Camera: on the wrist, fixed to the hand. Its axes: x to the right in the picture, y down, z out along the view.
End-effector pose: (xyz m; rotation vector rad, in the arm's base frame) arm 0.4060 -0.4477 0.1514 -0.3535 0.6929 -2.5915
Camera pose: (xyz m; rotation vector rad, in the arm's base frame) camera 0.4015 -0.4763 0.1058 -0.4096 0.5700 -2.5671
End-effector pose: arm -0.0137 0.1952 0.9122 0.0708 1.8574 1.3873
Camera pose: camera -0.0566 0.1963 0.9450 0.1723 1.8551 1.3104
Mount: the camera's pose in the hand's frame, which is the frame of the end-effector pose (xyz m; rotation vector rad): 0.0114 0.0446 -0.0282 0.0755 -0.0696 0.0180
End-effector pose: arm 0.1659 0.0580 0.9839 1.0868 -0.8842 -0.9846
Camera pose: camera 0.2044 0.0627 1.0215 1.1119 -0.9929 -0.9856
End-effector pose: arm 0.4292 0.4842 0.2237 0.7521 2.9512 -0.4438
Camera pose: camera 0.4407 0.5351 0.2375 0.7541 2.8753 -0.5709
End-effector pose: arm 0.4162 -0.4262 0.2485 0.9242 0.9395 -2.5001
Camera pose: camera 0.4424 -0.4407 0.2036 0.8581 0.8168 -2.5505
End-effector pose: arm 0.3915 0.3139 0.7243 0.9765 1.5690 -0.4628
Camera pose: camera 0.4097 0.3644 0.7303 1.0207 1.4882 -0.5412
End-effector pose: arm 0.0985 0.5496 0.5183 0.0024 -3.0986 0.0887
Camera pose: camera 0.0882 0.5957 0.5444 0.0200 3.1062 -0.2069
